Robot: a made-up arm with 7 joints.
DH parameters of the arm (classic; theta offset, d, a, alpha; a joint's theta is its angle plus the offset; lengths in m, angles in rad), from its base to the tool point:
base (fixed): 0 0.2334 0.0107 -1.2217
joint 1: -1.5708 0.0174 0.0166 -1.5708
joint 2: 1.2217 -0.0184 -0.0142 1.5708
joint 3: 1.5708 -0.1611 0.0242 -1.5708
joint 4: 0 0.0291 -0.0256 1.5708
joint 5: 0 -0.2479 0.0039 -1.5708
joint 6: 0 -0.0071 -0.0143 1.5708
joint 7: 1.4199 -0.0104 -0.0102 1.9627
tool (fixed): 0.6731 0.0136 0 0
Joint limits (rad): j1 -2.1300..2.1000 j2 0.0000..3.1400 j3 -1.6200..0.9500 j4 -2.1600..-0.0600 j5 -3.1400..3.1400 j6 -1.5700..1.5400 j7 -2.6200..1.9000
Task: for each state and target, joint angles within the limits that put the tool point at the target. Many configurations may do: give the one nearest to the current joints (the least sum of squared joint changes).
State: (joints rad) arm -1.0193 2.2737 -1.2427 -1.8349 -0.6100 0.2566 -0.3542
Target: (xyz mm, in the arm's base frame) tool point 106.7 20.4 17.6
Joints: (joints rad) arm -0.5050 1.4349 -1.6200 -2.1600 -0.5554 0.1904 -0.3218
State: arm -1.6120 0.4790 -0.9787 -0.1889 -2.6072 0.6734 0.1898
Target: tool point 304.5 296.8 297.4
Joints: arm -1.3388 1.0061 -0.9219 -0.0600 -2.5882 0.7664 0.1408
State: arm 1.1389 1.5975 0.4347 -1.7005 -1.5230 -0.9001 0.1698
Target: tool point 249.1 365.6 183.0
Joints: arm 1.7683 2.2352 0.6304 -0.8425 -1.6479 -0.7057 -0.1696
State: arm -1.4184 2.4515 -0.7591 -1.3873 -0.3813 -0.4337 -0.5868
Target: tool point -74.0 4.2 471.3
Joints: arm -1.9435 2.5629 -0.2921 -2.1420 -0.3160 -0.4736 -0.5081
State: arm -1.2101 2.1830 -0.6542 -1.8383 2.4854 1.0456 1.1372
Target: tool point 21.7 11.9 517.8
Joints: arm -1.3124 2.3452 -0.1512 -1.8783 2.5033 0.9942 1.0969
